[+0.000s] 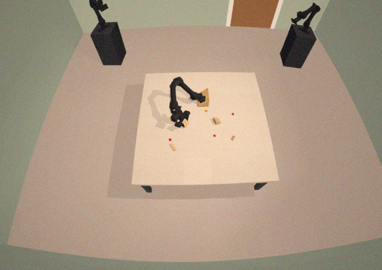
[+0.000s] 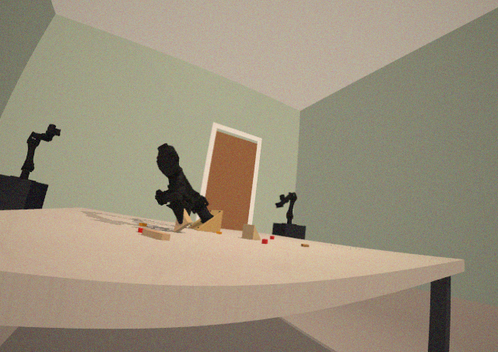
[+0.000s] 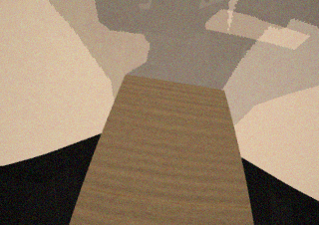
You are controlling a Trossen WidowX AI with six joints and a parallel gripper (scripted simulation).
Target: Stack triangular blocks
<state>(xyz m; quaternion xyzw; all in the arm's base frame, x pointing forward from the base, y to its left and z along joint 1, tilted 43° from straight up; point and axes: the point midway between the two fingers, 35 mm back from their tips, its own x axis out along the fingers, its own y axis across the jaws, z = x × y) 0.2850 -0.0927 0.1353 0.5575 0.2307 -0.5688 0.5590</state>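
Now: gripper tip 10 mm below the triangular block.
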